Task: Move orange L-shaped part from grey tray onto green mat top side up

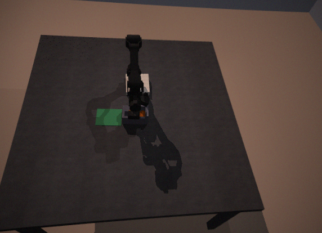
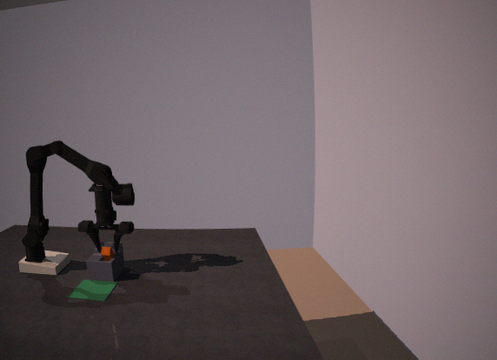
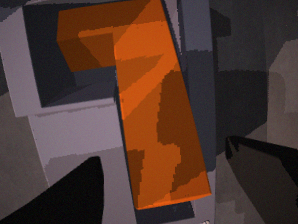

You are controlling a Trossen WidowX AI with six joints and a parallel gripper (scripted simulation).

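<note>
Now: gripper tip 1 cm past the orange L-shaped part, 4 cm to the right of it and 4 cm above it. From my gripper tip the other things lie so: green mat 3 cm behind, 14 cm to the right, 9 cm below.
</note>
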